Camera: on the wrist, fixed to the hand. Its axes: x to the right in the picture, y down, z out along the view.
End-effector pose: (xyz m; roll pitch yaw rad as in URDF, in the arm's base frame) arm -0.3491 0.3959 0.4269 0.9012 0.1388 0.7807
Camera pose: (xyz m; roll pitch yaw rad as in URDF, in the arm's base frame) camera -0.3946 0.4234 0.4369 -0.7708 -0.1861 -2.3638
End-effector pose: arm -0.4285 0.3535 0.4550 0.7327 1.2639 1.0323
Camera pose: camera -0.4758 0.3761 0.4683 -0.5626 -1.3098 -2.1510
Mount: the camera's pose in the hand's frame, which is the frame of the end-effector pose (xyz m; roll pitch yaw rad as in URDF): -0.0142 0.0384 -0.0354 0.1305 -0.0271 3.1027
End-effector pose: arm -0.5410 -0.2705 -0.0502 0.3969 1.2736 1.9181
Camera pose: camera -0.5800 -0.3071 -0.0418 -0.1713 -1.3124 -1.3230
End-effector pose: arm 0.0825 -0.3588 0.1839 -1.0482 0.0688 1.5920
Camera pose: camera 0.0944 -0.3762 0.1341 1.1807 -0.0486 -1.5925
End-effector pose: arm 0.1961 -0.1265 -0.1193 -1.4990 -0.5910 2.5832
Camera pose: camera 0.2040 -0.0931 -0.1611 1.6079 0.6275 -0.5952
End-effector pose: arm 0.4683 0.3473 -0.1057 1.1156 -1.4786 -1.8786
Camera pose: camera 0.5208 0.3518 -0.1181 -0.9337 1.4316 1.3153
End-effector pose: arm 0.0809 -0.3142 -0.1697 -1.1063 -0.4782 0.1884
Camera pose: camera 0.0939 -0.3264 -0.2208 1.2140 0.5004 -3.0007
